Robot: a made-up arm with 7 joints.
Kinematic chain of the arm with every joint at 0, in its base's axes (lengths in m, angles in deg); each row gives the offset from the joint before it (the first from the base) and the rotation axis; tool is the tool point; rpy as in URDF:
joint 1: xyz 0 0 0.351 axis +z
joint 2: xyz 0 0 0 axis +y
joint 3: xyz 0 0 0.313 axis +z
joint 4: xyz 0.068 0 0 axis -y
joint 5: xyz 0.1 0 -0.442 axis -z
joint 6: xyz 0 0 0 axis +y
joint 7: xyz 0.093 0 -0.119 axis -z
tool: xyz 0 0 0 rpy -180 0 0
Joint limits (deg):
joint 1: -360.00..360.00
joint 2: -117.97..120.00
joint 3: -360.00..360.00
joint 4: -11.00..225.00
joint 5: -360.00..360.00
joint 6: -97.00..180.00
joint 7: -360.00..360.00
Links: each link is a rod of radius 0.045 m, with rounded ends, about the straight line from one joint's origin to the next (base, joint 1, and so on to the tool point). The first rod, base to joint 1, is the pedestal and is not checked.
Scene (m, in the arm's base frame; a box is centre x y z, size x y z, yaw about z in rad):
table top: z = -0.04
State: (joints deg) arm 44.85 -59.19 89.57 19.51 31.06 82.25 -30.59
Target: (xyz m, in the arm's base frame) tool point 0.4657 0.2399 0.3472
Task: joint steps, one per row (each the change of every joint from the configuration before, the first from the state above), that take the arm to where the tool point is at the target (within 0.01 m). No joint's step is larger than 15 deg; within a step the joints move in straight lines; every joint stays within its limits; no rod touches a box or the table.
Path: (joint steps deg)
1: -14.61 12.44 -12.63 6.00 -0.40 -7.11 0.00
2: -14.62 12.43 -12.63 6.00 -0.40 -7.11 0.00
3: -14.61 12.44 -12.62 6.00 -0.40 -7.12 0.00
4: -14.61 12.44 -12.63 6.00 -0.40 -7.11 0.00

